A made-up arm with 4 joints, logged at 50 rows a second.
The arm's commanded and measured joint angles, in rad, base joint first. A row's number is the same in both.
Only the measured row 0 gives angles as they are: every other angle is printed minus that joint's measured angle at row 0.
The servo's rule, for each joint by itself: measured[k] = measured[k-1] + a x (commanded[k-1-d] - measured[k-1]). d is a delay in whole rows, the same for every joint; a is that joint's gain. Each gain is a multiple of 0.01, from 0.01 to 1. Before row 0 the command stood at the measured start. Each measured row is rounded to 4 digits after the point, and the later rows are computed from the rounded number. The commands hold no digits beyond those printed.
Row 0, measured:
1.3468 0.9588 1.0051 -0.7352
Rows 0 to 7, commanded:
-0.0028 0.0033 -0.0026 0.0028
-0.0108 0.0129 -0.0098 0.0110
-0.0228 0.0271 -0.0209 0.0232
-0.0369 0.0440 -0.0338 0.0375
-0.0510 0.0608 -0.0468 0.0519
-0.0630 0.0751 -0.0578 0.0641
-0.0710 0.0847 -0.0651 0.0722
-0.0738 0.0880 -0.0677 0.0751
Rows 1 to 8, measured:
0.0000 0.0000 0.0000 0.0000
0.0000 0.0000 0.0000 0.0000
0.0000 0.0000 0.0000 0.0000
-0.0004 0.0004 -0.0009 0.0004
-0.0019 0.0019 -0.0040 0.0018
-0.0048 0.0049 -0.0099 0.0046
-0.0093 0.0096 -0.0183 0.0089
-0.0151 0.0157 -0.0283 0.0145
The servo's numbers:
d 3
a 0.14 0.12 0.35 0.13

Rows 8 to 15, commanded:
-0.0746 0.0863 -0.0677 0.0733
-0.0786 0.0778 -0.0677 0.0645
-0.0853 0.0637 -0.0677 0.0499
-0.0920 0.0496 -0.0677 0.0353
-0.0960 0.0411 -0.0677 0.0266
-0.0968 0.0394 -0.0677 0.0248
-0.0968 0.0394 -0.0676 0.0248
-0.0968 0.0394 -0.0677 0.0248
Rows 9 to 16, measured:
-0.0218 0.0228 -0.0386 0.0209
-0.0287 0.0302 -0.0479 0.0276
-0.0350 0.0371 -0.0548 0.0338
-0.0405 0.0430 -0.0593 0.0389
-0.0458 0.0472 -0.0622 0.0422
-0.0513 0.0492 -0.0641 0.0432
-0.0570 0.0492 -0.0654 0.0422
-0.0625 0.0482 -0.0662 0.0402

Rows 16 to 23, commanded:
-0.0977 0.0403 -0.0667 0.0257
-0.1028 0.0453 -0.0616 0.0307
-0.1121 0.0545 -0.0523 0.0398
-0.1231 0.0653 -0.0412 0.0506
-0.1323 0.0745 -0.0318 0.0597
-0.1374 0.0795 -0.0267 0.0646
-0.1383 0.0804 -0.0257 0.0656
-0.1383 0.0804 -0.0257 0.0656
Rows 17 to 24, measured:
-0.0673 0.0471 -0.0667 0.0382
-0.0714 0.0462 -0.0670 0.0365
-0.0750 0.0454 -0.0672 0.0350
-0.0782 0.0448 -0.0670 0.0338
-0.0816 0.0449 -0.0651 0.0334
-0.0859 0.0461 -0.0606 0.0342
-0.0911 0.0484 -0.0538 0.0363
-0.0969 0.0515 -0.0461 0.0393

